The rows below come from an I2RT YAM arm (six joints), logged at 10 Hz.
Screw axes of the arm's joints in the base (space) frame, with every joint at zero. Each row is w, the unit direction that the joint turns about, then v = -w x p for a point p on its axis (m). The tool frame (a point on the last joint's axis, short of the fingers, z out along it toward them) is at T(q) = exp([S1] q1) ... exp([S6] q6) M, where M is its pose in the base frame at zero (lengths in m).
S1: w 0 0 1 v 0.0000 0.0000 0.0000
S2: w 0 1 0 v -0.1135 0.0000 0.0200
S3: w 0 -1 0 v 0.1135 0.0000 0.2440
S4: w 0 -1 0 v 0.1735 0.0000 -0.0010
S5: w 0 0 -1 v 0.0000 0.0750 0.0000
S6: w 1 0 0 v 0.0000 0.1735 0.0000
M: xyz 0.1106 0.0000 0.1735 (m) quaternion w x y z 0.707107 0 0.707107 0
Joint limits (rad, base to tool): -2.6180..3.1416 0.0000..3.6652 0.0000..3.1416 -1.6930..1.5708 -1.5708..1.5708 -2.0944..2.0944
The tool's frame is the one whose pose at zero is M.
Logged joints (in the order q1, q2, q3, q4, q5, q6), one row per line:
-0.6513 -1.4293 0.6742 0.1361 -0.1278 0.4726
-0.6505 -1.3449 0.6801 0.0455 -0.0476 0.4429
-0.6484 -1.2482 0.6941 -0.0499 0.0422 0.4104
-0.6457 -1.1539 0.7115 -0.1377 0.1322 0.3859
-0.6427 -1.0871 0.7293 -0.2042 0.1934 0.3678
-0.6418 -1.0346 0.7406 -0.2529 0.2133 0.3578
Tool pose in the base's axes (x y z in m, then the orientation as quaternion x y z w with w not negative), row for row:
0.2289 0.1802 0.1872 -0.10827 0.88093 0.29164 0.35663
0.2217 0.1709 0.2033 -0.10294 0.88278 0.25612 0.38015
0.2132 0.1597 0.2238 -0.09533 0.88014 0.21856 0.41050
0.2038 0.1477 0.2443 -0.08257 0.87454 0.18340 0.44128
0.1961 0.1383 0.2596 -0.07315 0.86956 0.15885 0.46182
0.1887 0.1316 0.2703 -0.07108 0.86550 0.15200 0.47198
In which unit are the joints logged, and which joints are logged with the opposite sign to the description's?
The joints are logged in radians. Opposite sign: q1, q2.
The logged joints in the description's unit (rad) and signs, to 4 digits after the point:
0.6513 1.4293 0.6742 0.1361 -0.1278 0.4726
0.6505 1.3449 0.6801 0.0455 -0.0476 0.4429
0.6484 1.2482 0.6941 -0.0499 0.0422 0.4104
0.6457 1.1539 0.7115 -0.1377 0.1322 0.3859
0.6427 1.0871 0.7293 -0.2042 0.1934 0.3678
0.6418 1.0346 0.7406 -0.2529 0.2133 0.3578

